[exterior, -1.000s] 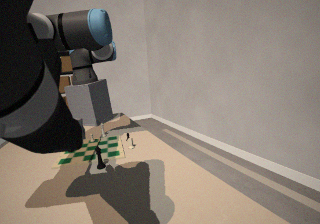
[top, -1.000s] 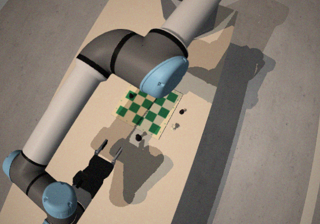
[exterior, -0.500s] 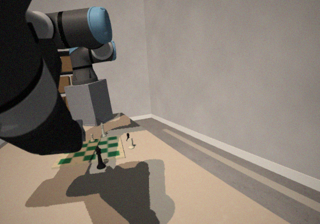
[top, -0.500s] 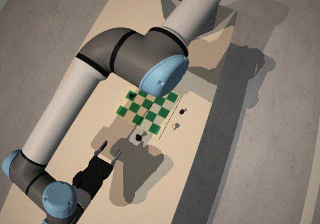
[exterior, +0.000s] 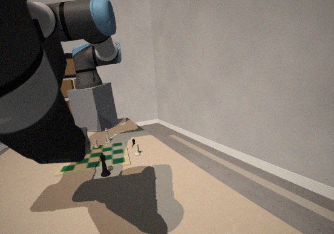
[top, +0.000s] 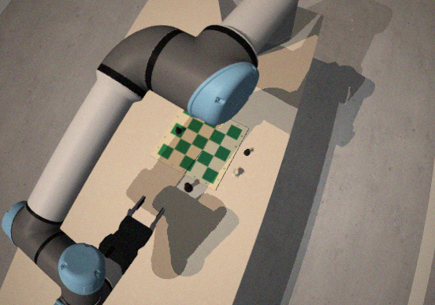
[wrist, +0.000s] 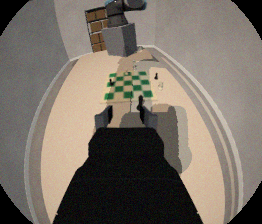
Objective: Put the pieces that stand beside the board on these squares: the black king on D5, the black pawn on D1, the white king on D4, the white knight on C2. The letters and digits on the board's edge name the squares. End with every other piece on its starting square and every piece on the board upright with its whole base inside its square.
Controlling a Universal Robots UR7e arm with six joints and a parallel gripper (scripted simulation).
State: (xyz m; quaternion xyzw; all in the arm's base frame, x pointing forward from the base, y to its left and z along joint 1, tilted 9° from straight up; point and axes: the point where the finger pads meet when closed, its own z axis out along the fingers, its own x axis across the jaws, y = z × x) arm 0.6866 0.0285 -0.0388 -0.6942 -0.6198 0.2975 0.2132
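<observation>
My hand is 11 cm past the black king, 10 cm above it and 4 cm to the right of it. The rest, counted from my hand: board 25 cm behind, 13 cm below, 1 cm to the left; small white piece 32 cm behind, 11 cm below, 1 cm to the left; white knight 21 cm behind, 15 cm to the left, 11 cm below.
</observation>
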